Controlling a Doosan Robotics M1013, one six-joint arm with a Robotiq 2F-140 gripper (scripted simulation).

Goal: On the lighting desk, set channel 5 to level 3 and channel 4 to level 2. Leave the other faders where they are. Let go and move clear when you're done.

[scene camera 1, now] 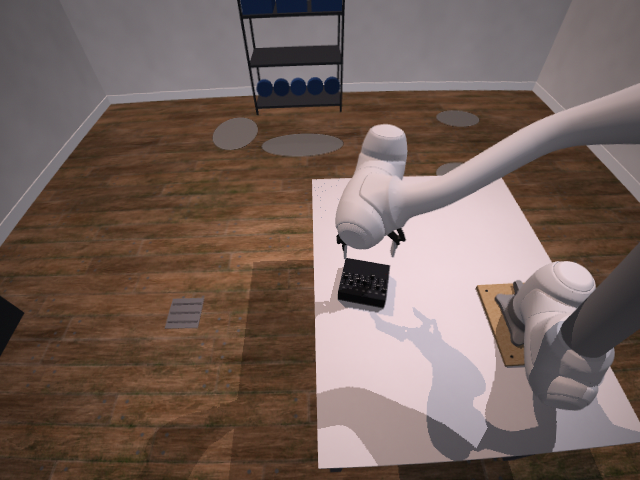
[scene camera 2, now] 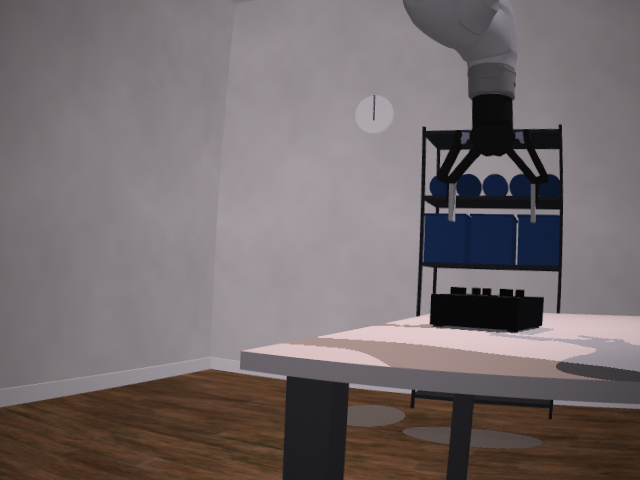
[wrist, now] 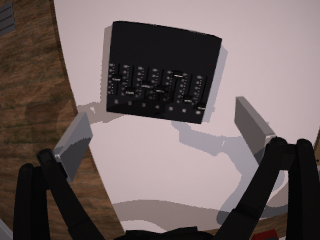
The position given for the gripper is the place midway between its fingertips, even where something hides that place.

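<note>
You can see the gripper (scene camera 2: 492,221), and the wrist view shows the gripper too (wrist: 161,116).
</note>
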